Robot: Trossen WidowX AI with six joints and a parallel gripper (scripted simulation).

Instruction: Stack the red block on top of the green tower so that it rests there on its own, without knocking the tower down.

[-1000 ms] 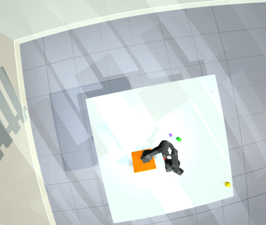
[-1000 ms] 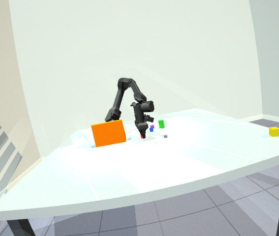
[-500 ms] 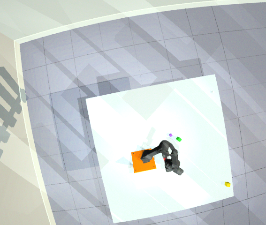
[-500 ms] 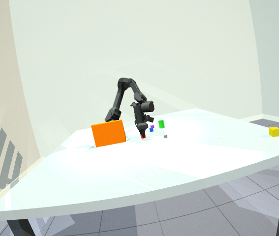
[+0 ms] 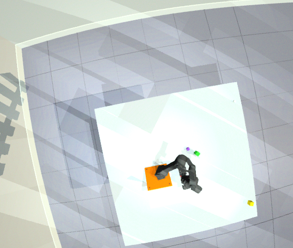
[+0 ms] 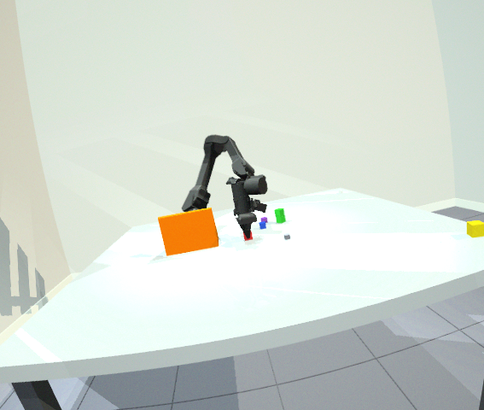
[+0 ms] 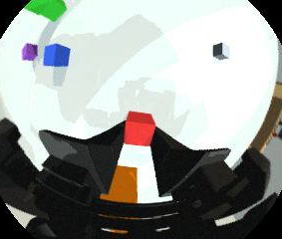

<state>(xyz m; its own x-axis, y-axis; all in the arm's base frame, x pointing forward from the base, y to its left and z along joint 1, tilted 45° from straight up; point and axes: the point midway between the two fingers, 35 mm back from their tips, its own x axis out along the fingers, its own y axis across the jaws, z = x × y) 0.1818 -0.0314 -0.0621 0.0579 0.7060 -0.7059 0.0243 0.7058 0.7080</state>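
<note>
The purple cube is 200 mm to the left of my gripper tip and 110 mm ahead of it. Round my gripper tip: red block 10 mm above; then small grey cube 120 mm ahead, 100 mm to the right; then blue cube 110 mm to the left, 80 mm ahead.
</note>
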